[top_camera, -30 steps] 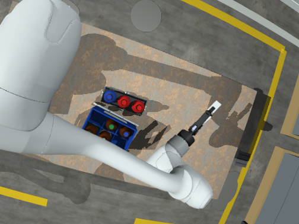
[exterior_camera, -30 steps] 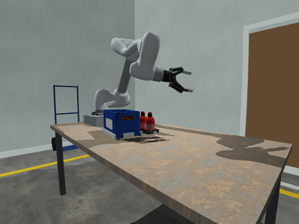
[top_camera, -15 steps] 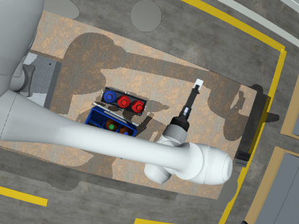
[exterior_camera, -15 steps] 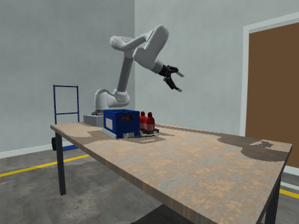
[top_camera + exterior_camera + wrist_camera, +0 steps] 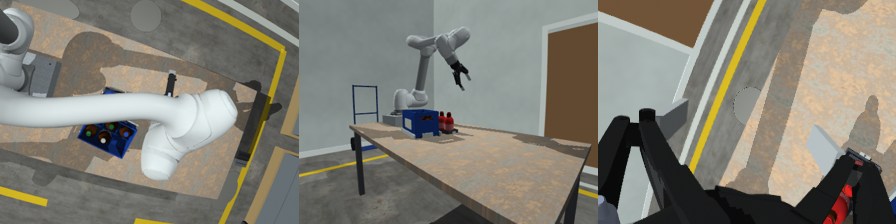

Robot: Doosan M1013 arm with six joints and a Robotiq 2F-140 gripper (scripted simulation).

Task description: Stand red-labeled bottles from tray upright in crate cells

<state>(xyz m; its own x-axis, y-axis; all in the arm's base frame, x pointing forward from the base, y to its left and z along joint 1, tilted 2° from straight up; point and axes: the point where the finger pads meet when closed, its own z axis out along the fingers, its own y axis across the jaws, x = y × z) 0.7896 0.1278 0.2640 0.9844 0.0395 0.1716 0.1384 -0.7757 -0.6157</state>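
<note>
Right now my hand is 160 mm past the red bottle, 120 mm to the left of it and 300 mm above it. The rest, counted from my hand: blue-capped bottle: 240 mm behind, 110 mm to the right, 300 mm below; then dark tray: 160 mm behind, 120 mm to the right, 370 mm below; then red-labeled bottle: 70 mm behind, 130 mm to the right, 300 mm below.
</note>
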